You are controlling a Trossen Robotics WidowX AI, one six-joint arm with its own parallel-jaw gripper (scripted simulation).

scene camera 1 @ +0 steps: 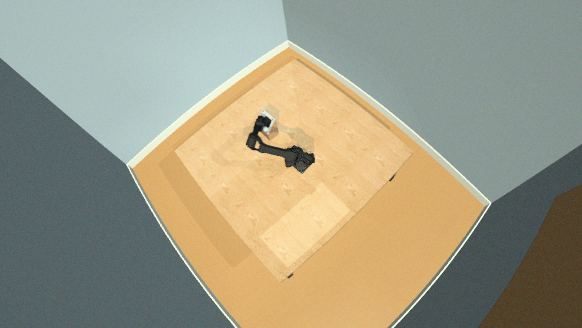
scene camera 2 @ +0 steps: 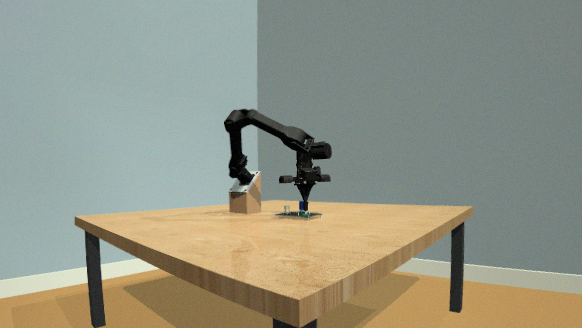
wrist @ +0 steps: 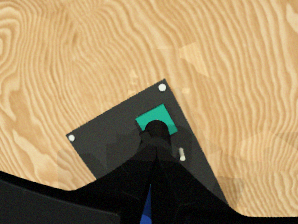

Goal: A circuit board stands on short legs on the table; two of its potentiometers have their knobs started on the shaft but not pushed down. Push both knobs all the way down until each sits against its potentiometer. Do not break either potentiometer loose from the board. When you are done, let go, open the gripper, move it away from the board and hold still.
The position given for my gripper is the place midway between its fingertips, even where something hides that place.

Note:
I see my gripper (scene camera 2: pixel 305 202) and a green potentiometer (wrist: pixel 161 113).
My gripper also shows in the wrist view (wrist: pixel 154 153).

